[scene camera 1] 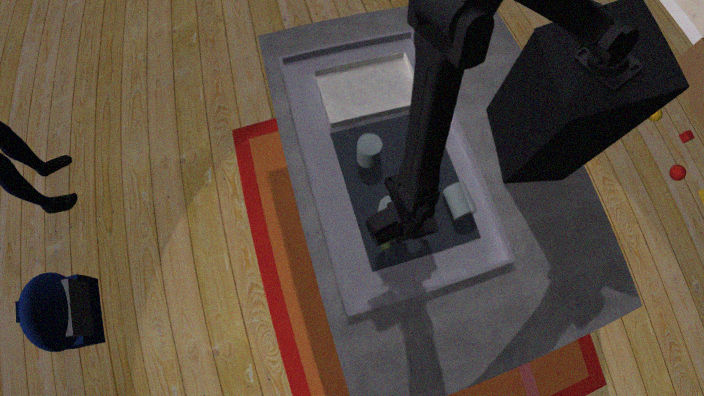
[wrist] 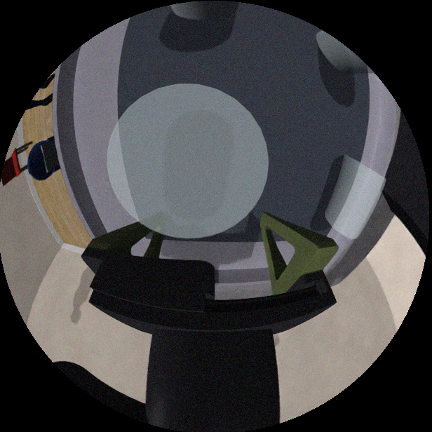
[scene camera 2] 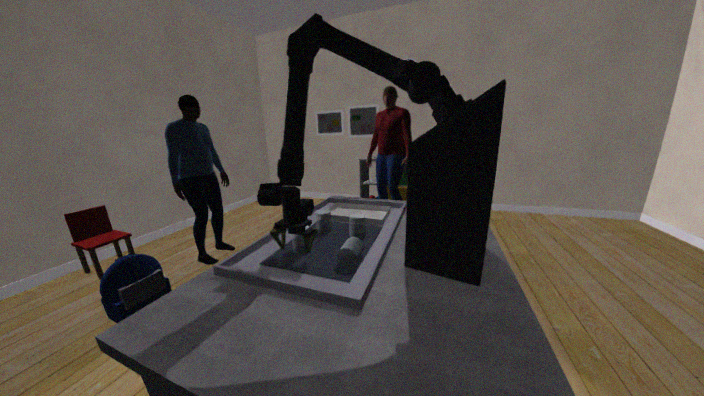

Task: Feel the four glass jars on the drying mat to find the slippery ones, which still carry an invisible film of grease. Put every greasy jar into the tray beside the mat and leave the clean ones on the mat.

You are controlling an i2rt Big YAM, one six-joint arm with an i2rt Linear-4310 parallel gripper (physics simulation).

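Places are measured from the arm's base along level axes (x down, y ahead, z right), in metres.
Pixels of known places: gripper, fingertip midpoint: [scene camera 1: 402,235] [scene camera 2: 295,250]; arm's base, link origin: [scene camera 1: 607,64] [scene camera 2: 454,119].
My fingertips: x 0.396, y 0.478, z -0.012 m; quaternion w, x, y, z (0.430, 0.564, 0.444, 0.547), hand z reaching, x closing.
For each thing: its top centre in the pictures, then the offset to it from my fingertips. Level surfaces: height alone.
- dark drying mat, surface height: dx +0.028 m
- far left jar, top centre: [scene camera 1: 369,144] [scene camera 2: 323,211] dz +0.236, dx -0.056, dy -0.049 m
- far right jar, top centre: [scene camera 2: 357,215] dz +0.181, dx -0.056, dy -0.193 m
- pale tray, top centre: [scene camera 1: 370,84] [scene camera 2: 357,210] dz +0.428, dx +0.001, dy -0.178 m
- grey table, surface height: dx +0.033 m
Four pale glass jars are on the dark drying mat [scene camera 1: 350,172] [scene camera 2: 310,265] [wrist: 300,115]. My gripper [scene camera 2: 295,248] [wrist: 212,216] is open and points down at the near left jar [scene camera 2: 299,243] [wrist: 187,160], which is upright and not gripped. The left fingertip shows through that jar's edge in the wrist view; the right fingertip is beside it. A far left jar [scene camera 1: 369,150] [scene camera 2: 324,222] [wrist: 195,10] and a far right jar [scene camera 2: 356,226] [wrist: 342,50] stand upright. A near right jar [scene camera 1: 458,201] [scene camera 2: 351,248] [wrist: 356,200] lies on its side. The pale tray [scene camera 1: 370,95] [scene camera 2: 360,214] adjoins the mat's far end.
A raised grey-lilac border [scene camera 1: 320,215] [scene camera 2: 300,290] surrounds mat and tray on the grey table [scene camera 1: 575,250] [scene camera 2: 300,345]. The black arm pedestal [scene camera 1: 575,90] [scene camera 2: 445,200] stands to the right. The arm hides parts of the mat and tray in scene camera 1.
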